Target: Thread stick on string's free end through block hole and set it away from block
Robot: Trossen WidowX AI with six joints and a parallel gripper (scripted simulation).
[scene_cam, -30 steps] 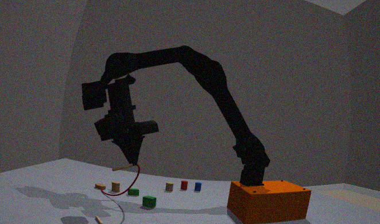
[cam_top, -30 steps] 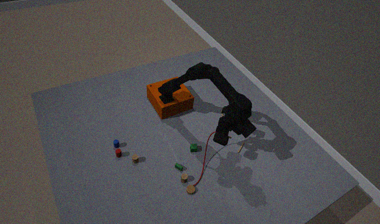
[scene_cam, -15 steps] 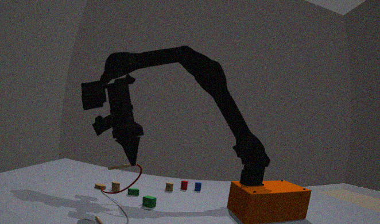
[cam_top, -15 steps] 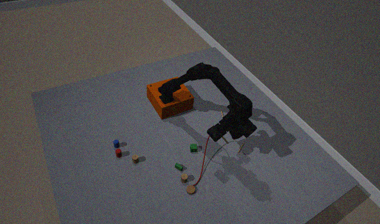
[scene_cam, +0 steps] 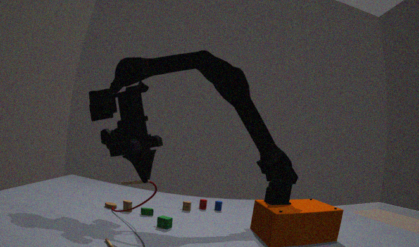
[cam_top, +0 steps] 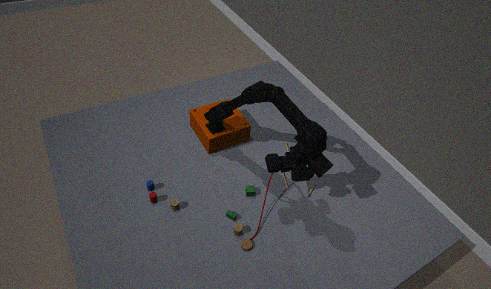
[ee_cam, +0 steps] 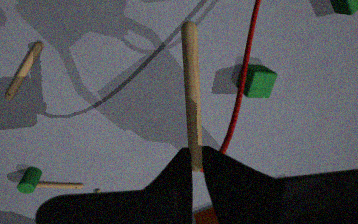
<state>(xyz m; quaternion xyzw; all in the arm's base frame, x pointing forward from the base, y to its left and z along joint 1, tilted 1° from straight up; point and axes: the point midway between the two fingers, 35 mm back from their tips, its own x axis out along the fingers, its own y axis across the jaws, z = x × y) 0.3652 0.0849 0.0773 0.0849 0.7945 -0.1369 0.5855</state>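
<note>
Now: the thin wooden stick 10 mm ahead of my gripper tip. The rest, counted from my gripper tip: loose stick (150 mm to the left, 130 mm below, 60 mm ahead); then round wooden button (230 mm to the right, 130 mm below, 130 mm ahead); then small green piece (220 mm to the left, 120 mm below, 60 mm behind).
</note>
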